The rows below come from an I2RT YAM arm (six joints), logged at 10 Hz.
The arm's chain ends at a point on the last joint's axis. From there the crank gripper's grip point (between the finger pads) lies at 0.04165 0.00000 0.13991 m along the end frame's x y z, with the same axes.
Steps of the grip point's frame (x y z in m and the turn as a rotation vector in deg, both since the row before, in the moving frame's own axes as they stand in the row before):
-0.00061 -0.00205 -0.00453 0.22 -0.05 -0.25
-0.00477 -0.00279 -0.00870 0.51 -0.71 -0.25
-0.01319 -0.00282 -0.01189 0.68 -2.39 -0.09
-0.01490 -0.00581 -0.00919 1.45 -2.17 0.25
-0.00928 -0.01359 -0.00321 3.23 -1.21 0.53
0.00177 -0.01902 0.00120 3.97 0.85 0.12
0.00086 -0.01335 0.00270 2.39 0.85 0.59
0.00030 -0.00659 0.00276 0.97 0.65 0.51
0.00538 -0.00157 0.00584 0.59 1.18 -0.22
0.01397 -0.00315 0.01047 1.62 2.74 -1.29
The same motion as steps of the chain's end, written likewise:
-0.00049 -0.00133 -0.00456 0.22 -0.05 -0.25
-0.00303 -0.00136 -0.00920 0.51 -0.71 -0.25
-0.00732 -0.00109 -0.01349 0.68 -2.39 -0.09
-0.00958 -0.00242 -0.01062 1.45 -2.17 0.25
-0.00635 -0.00605 -0.00385 3.23 -1.21 0.53
-0.00031 -0.00944 0.00217 3.97 0.85 0.12
-0.00124 -0.00797 0.00345 2.39 0.85 0.59
-0.00129 -0.00460 0.00326 0.97 0.65 0.51
0.00251 0.00003 0.00674 0.59 1.18 -0.22
0.00739 0.00179 0.01269 1.62 2.74 -1.29

